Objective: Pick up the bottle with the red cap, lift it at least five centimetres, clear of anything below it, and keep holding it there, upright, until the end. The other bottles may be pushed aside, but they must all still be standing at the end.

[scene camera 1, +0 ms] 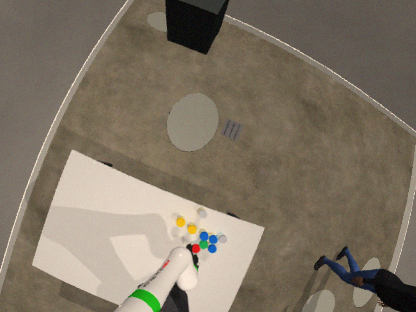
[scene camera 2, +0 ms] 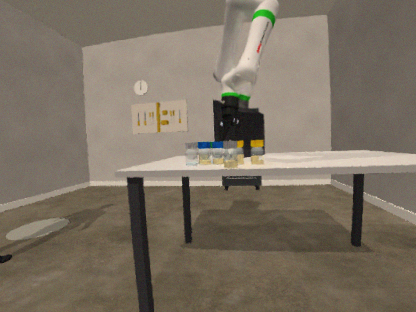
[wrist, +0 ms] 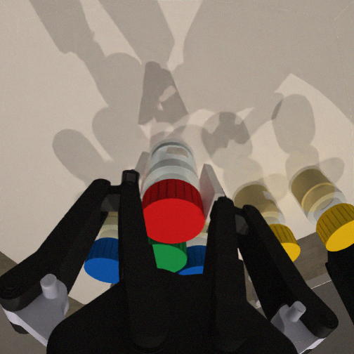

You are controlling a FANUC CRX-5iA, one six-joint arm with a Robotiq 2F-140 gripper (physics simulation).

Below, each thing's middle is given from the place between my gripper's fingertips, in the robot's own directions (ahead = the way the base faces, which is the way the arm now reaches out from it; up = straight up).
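The green-capped bottle (wrist: 171,256) has my gripper 5 cm to the left of it, 5 cm short of it and 1 cm below it. There's a red-capped bottle (wrist: 172,207) here too, and from my hand that one's 1 cm ahead, 1 cm to the right and 1 cm above.
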